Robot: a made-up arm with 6 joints. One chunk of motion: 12 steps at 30 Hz.
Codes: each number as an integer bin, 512 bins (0 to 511) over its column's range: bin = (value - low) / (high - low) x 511, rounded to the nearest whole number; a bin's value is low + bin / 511 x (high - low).
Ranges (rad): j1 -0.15..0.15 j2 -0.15..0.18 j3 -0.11..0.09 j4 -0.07..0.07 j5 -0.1..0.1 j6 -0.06..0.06
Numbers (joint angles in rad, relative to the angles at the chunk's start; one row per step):
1: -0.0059 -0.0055 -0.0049 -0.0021 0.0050 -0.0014
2: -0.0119 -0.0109 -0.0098 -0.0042 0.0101 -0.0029
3: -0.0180 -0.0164 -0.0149 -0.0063 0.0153 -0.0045
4: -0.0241 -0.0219 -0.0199 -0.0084 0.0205 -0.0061
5: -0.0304 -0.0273 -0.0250 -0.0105 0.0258 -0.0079
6: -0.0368 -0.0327 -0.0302 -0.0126 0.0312 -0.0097
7: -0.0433 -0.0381 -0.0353 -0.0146 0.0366 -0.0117
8: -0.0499 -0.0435 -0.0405 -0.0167 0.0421 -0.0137
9: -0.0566 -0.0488 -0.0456 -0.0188 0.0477 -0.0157
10: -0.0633 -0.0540 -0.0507 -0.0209 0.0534 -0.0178
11: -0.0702 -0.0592 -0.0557 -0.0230 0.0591 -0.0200
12: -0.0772 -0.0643 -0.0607 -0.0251 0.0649 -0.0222
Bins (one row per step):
1: 245 224 269 248 268 250
2: 235 215 256 240 281 243
3: 225 207 243 233 295 236
4: 214 198 230 225 308 230
5: 204 190 217 217 321 222
6: 193 182 204 210 335 214
7: 182 173 191 202 349 206
8: 171 165 178 195 363 197
9: 159 157 165 187 377 189
10: 148 149 152 179 392 180
11: 136 141 139 172 407 170
12: 124 133 126 164 421 161

